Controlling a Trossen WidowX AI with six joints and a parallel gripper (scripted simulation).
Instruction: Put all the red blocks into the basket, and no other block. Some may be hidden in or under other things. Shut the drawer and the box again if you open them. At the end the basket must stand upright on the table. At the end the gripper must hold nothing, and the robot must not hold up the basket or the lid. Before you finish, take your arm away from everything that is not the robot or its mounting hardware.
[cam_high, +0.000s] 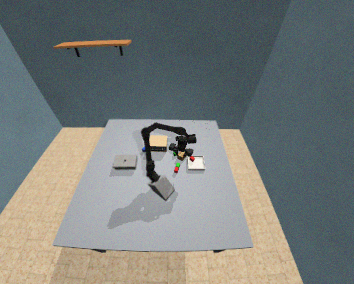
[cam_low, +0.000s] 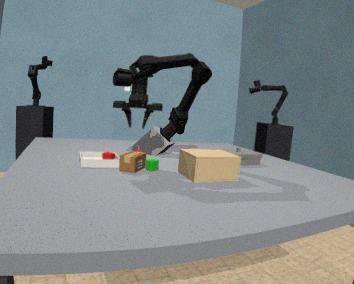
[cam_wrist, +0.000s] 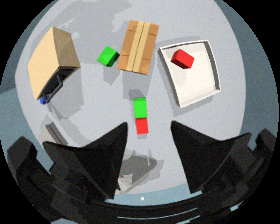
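The white shallow basket lies 160 mm below my hand, 130 mm to the right of it and 60 mm ahead of it. The rest, counted from my hand: blue block 370 mm to the left, 150 mm below, 70 mm ahead; small brown box 130 mm below, 110 mm ahead; drawer unit 260 mm to the left, 160 mm ahead, 130 mm below.
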